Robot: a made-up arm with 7 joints.
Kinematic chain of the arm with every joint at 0, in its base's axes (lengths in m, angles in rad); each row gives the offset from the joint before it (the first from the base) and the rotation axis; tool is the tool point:
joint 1: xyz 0 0 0.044 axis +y
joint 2: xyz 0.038 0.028 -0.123 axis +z
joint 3: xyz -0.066 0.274 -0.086 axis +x
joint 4: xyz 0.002 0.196 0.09 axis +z
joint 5: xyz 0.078 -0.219 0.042 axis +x
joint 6: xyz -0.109 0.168 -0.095 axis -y
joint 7: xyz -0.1 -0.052 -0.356 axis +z
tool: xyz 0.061 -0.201 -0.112
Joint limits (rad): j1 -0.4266..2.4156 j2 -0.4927..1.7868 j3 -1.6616..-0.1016 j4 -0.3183..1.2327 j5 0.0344..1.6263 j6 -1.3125..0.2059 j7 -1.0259..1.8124
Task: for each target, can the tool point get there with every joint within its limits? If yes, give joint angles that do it. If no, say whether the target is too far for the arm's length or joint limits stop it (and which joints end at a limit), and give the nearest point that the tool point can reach.
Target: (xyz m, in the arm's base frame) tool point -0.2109 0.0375 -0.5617
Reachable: yes | joints -0.1127 0.5167 -1.0083 0.5779 0.5962 -0.4546 1.0916
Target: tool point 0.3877 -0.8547 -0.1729
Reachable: no: joint limits stop it (at a limit: joint 1, joint 2, joint 3, joint 4, joint 5, joint 7) | nearest point 0.2037 -0.6091 -0.2083 | short by 0.309 m
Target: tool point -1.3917 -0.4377 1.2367
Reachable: no: too far | nearest point -0.7394 -0.2253 0.6777 | short by 0.885 m
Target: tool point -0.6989 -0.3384 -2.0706
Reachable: no: too far | nearest point -0.3345 -0.1440 -0.8859 | short by 1.255 m
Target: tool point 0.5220 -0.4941 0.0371
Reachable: no: joint limits stop it (at a limit: joint 1, joint 3, joint 5, joint 7) | nearest point 0.3805 -0.4745 0.1726 | short by 0.197 m
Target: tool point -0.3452 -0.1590 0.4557
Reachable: yes | joints 1.5372 0.6344 -1.0442 0.1331 0.2982 -1.1949 0.7440
